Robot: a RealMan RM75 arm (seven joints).
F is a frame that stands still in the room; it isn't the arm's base.
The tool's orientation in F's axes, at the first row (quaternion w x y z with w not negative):
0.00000, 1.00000, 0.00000, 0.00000
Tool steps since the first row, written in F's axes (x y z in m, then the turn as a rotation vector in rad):
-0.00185, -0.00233, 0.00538, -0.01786, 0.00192, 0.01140
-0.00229, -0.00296, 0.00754, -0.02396, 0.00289, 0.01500
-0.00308, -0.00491, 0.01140, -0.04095, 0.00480, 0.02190
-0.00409, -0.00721, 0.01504, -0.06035, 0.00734, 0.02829
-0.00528, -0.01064, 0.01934, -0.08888, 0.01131, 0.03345
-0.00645, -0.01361, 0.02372, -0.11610, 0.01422, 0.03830
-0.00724, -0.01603, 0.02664, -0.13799, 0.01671, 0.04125
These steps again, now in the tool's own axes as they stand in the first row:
-0.00185, 0.00233, -0.00538, -0.01786, -0.00192, -0.01140
-0.00229, 0.00296, -0.00754, -0.02396, -0.00289, -0.01500
-0.00308, 0.00491, -0.01140, -0.04095, -0.00480, -0.02190
-0.00409, 0.00721, -0.01504, -0.06035, -0.00734, -0.02829
-0.00528, 0.01064, -0.01934, -0.08888, -0.01131, -0.03345
-0.00645, 0.01361, -0.02372, -0.11610, -0.01422, -0.03830
-0.00724, 0.01603, -0.02664, -0.13799, -0.01671, -0.04125

